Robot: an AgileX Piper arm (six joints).
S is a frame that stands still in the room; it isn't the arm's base.
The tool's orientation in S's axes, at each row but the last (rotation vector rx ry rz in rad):
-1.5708, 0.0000, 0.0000
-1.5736, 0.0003, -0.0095
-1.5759, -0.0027, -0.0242
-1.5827, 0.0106, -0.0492
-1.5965, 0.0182, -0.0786
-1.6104, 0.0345, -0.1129
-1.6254, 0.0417, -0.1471
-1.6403, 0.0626, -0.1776
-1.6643, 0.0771, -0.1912
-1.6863, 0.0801, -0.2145
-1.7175, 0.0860, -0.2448
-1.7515, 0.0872, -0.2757
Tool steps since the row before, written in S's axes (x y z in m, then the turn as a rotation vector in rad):
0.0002, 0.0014, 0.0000, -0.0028, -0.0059, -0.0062
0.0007, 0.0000, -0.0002, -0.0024, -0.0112, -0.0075
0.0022, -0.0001, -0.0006, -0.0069, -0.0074, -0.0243
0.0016, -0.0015, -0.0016, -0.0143, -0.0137, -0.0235
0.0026, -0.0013, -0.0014, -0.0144, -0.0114, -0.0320
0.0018, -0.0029, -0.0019, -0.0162, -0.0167, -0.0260
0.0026, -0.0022, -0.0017, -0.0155, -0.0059, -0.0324
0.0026, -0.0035, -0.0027, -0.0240, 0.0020, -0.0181
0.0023, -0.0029, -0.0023, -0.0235, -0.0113, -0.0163
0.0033, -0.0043, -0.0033, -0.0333, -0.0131, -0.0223
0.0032, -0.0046, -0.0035, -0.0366, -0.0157, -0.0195
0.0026, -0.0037, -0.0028, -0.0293, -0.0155, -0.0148
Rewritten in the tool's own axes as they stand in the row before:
0.0002, 0.0000, 0.0014, -0.0028, 0.0062, -0.0059
0.0007, 0.0002, 0.0000, -0.0024, 0.0075, -0.0112
0.0022, 0.0006, -0.0001, -0.0072, 0.0242, -0.0074
0.0016, 0.0017, -0.0014, -0.0143, 0.0233, -0.0140
0.0026, 0.0015, -0.0011, -0.0149, 0.0317, -0.0115
0.0020, 0.0021, -0.0026, -0.0159, 0.0259, -0.0171
0.0027, 0.0020, -0.0018, -0.0169, 0.0317, -0.0060
0.0029, 0.0031, -0.0029, -0.0254, 0.0162, -0.0005
0.0026, 0.0027, -0.0022, -0.0226, 0.0159, -0.0136
0.0037, 0.0041, -0.0032, -0.0324, 0.0213, -0.0165
0.0036, 0.0045, -0.0033, -0.0348, 0.0187, -0.0201
0.0029, 0.0037, -0.0024, -0.0271, 0.0148, -0.0191

